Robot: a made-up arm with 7 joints.
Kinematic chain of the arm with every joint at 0, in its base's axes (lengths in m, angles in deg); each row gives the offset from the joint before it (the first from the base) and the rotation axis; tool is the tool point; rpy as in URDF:
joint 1: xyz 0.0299 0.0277 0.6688 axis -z
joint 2: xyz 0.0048 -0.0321 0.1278 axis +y
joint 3: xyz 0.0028 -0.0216 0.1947 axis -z
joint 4: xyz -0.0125 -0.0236 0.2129 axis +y
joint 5: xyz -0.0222 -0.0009 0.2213 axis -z
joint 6: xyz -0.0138 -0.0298 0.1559 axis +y
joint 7: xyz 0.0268 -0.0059 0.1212 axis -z
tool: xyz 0.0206 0.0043 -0.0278 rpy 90 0 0
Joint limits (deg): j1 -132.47..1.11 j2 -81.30..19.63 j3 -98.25..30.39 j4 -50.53..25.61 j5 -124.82..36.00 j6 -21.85..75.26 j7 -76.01..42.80
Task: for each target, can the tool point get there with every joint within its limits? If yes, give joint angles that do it. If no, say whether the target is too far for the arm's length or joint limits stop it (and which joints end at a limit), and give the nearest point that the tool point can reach.
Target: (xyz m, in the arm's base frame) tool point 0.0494 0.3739 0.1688
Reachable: no: joint limits stop it (at a limit: joint 1, joint 2, joint 4, joint 5, joint 6) | nearest point -0.5948 0.1684 0.6095 | short by 0.807 m
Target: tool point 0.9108 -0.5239 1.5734
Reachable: no: too far | nearest point 0.6318 -0.3597 1.3346 | short by 0.402 m
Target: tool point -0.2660 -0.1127 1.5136
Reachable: yes | joints -11.43 -18.81 -36.85 -19.41 -55.06 64.41 28.71
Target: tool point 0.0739 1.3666 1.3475
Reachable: no: too far | nearest point 0.1228 0.5928 1.3946 | short by 0.777 m
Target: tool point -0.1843 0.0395 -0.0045
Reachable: no: joint limits stop it (at a limit: joint 1, joint 2, joint 4, joint 5) | nearest point -0.6194 0.0125 0.5451 | short by 0.701 m
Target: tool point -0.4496 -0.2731 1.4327
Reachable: yes | joints -11.07 -25.43 -29.67 -36.45 -41.02 7.26 24.16
